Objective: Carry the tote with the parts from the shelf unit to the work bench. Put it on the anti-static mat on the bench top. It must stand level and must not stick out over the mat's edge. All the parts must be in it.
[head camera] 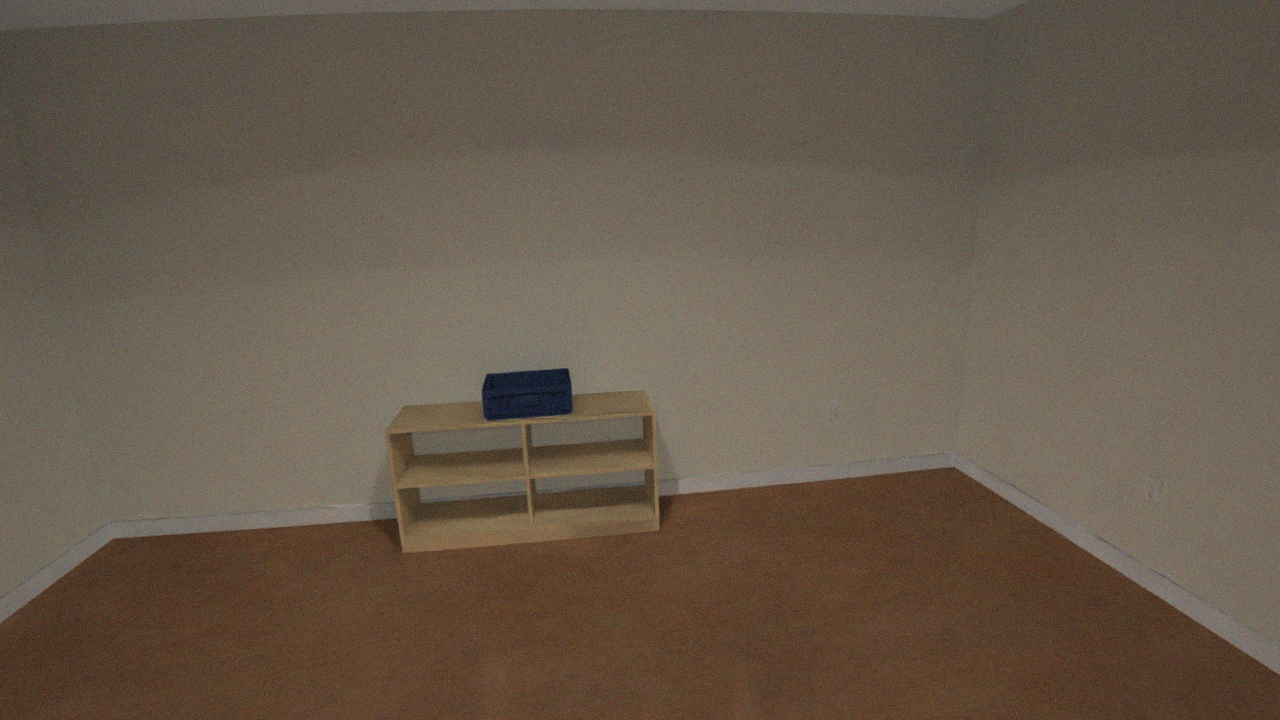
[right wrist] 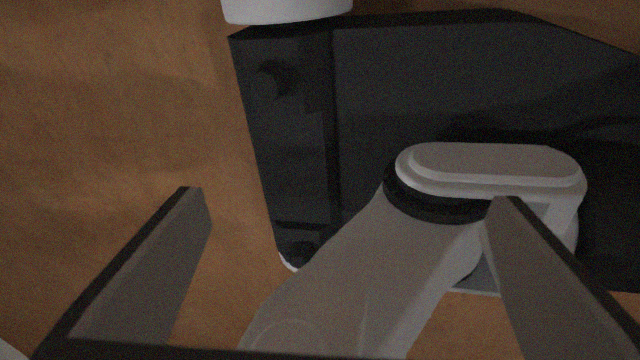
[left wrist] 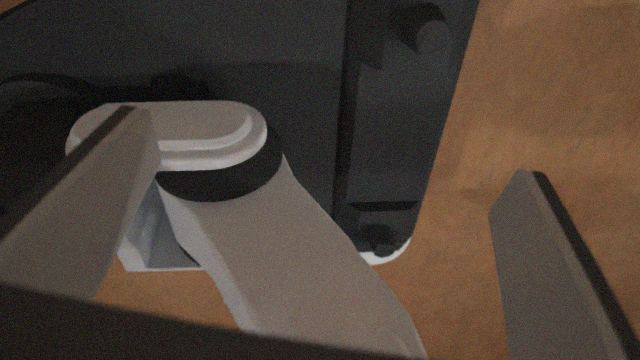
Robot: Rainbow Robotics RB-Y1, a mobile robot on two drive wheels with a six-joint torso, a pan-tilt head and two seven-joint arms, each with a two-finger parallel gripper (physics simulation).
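Note:
A dark blue tote [head camera: 527,395] stands on the top board of the light wooden shelf unit [head camera: 617,404], a little left of the middle of the head view and far off. The parts inside it cannot be made out. My left gripper [left wrist: 328,162] is open, with its fingers wide apart and nothing between them. My right gripper [right wrist: 342,211] is open in the same way. Both hang beside my own base, far from the tote. The work bench and the anti-static mat do not show in these views.
The shelf unit stands against the back wall [head camera: 760,313], with open compartments under its top. Brown floor [head camera: 716,608] lies between me and the unit. A side wall [head camera: 1136,313] runs along the right. My dark base [left wrist: 280,35] [right wrist: 425,75] shows below both grippers.

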